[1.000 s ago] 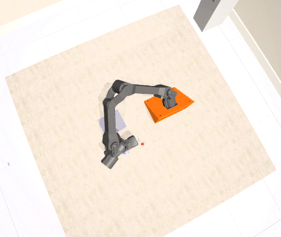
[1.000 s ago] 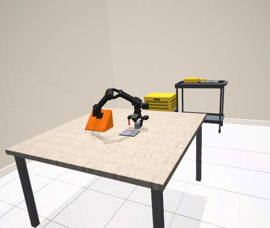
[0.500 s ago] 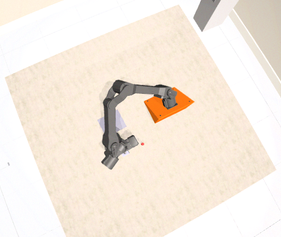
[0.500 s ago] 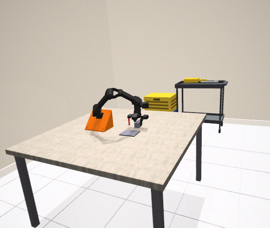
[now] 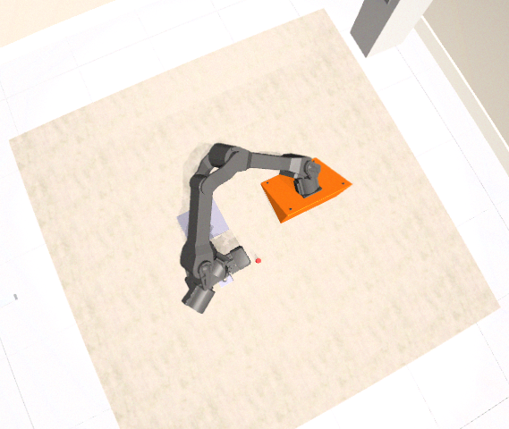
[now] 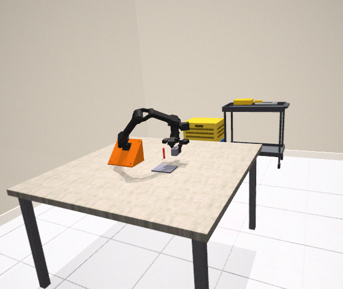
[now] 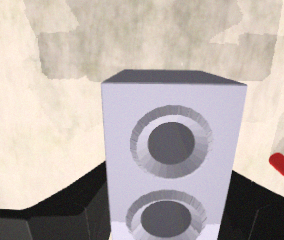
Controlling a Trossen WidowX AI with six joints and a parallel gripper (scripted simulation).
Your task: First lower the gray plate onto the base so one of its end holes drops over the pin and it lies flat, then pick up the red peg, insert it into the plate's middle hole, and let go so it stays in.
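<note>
The red peg lies 12 cm behind my gripper tip, 3 cm to the left of it and 2 cm below it. The rest, counted from my gripper tip: gray plate 3 cm above.
</note>
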